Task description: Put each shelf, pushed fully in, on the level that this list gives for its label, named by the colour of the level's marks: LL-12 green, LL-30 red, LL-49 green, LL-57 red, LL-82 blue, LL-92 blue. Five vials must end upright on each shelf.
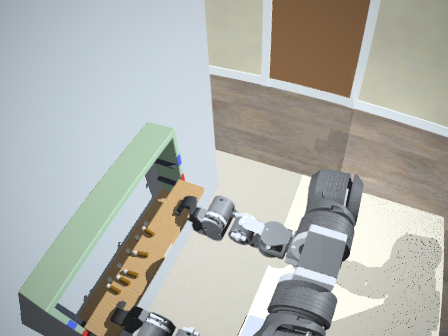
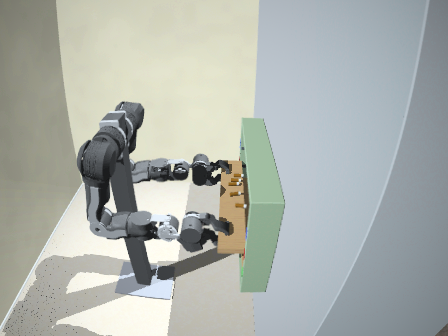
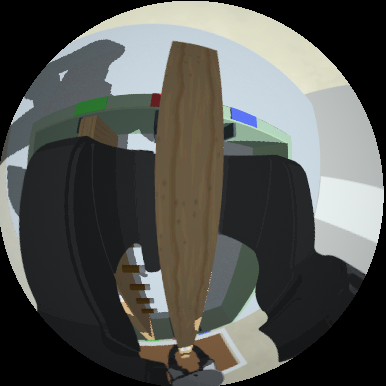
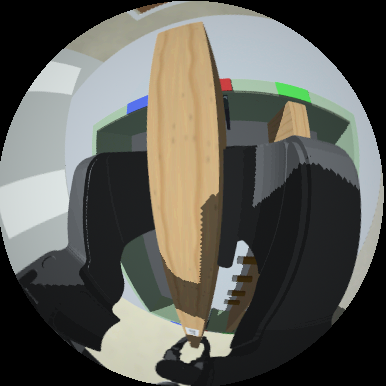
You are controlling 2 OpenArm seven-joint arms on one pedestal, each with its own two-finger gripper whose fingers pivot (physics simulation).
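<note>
A long wooden shelf spans both grippers, standing partly out of the green cabinet around its red level. My left gripper is shut on one end; my right gripper is shut on the other. Several amber vials with pale caps look tipped over on it, caps toward the cabinet. Another shelf is at the green level, with several seemingly upright vials. The label text is unreadable.
The green cabinet stands against the grey wall. Its posts carry blue marks, red marks and green marks. A dark rail shows inside, above the held shelf.
</note>
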